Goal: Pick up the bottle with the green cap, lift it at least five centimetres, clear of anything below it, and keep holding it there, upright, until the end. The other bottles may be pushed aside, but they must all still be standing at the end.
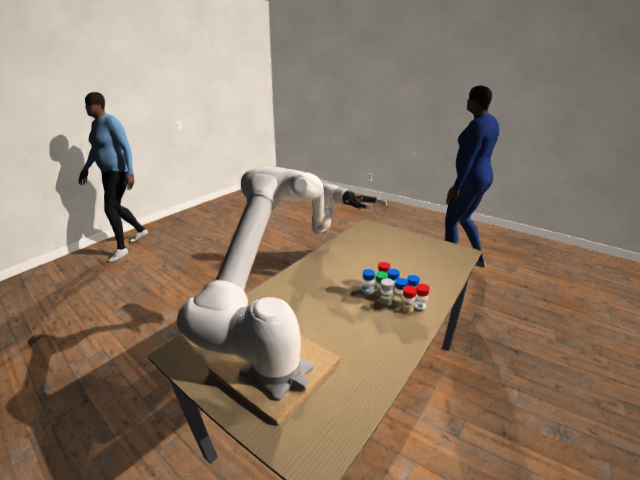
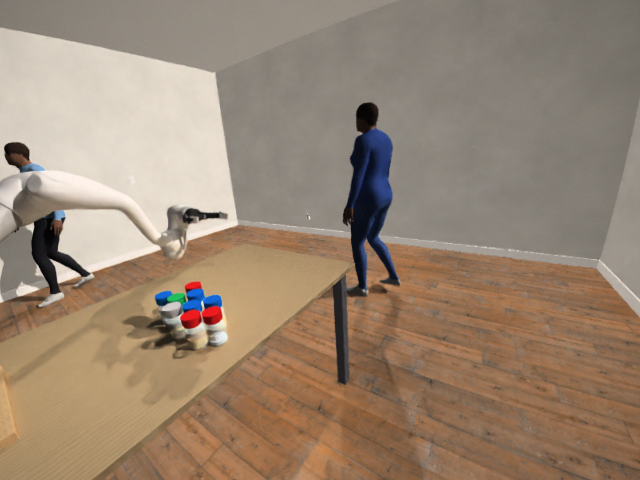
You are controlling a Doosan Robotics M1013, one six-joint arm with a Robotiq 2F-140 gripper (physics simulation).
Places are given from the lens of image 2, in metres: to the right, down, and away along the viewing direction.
red-capped bottle (image 2: 215, 328): -0.30, 0.25, 0.70
